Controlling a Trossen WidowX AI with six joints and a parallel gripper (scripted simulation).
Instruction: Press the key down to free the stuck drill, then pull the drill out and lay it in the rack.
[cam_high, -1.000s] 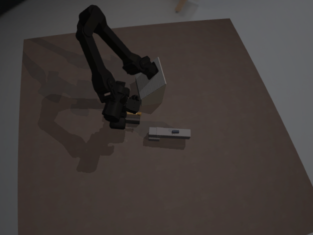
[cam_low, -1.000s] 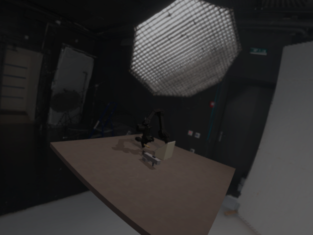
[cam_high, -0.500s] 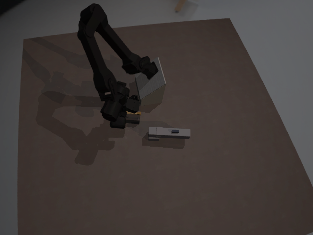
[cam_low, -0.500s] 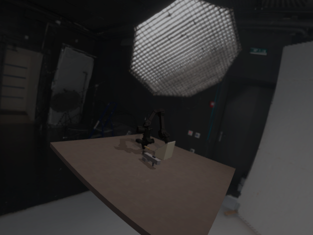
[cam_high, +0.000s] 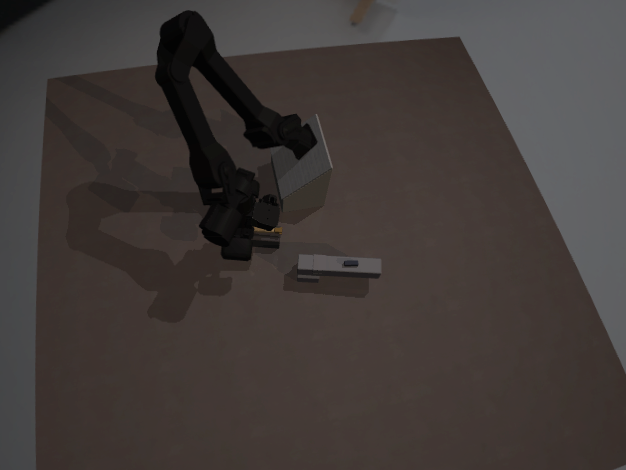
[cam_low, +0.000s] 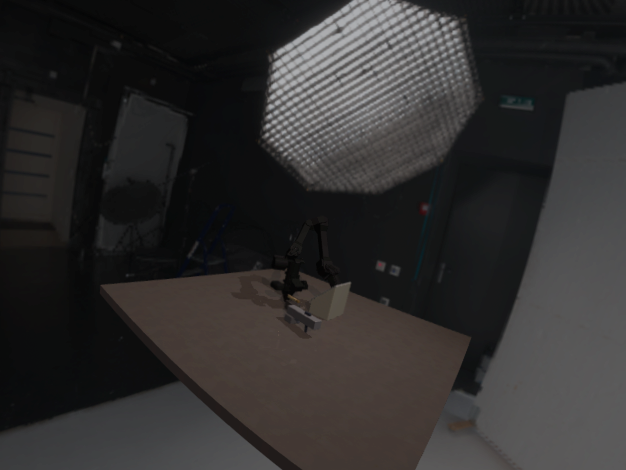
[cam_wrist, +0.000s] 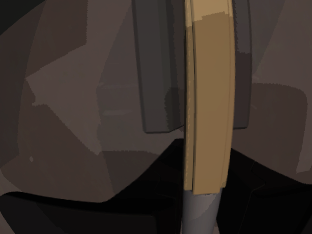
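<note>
Right now my gripper tip is 20 mm short of the drill, 40 mm to the right of it and 40 mm below it. Also, from my gripper tip: dark key (160 mm ahead, 200 mm to the left, 30 mm above); then grey rack (20 mm ahead, 50 mm to the left); then long pale grey block (150 mm ahead, 170 mm to the left, 20 mm above).
</note>
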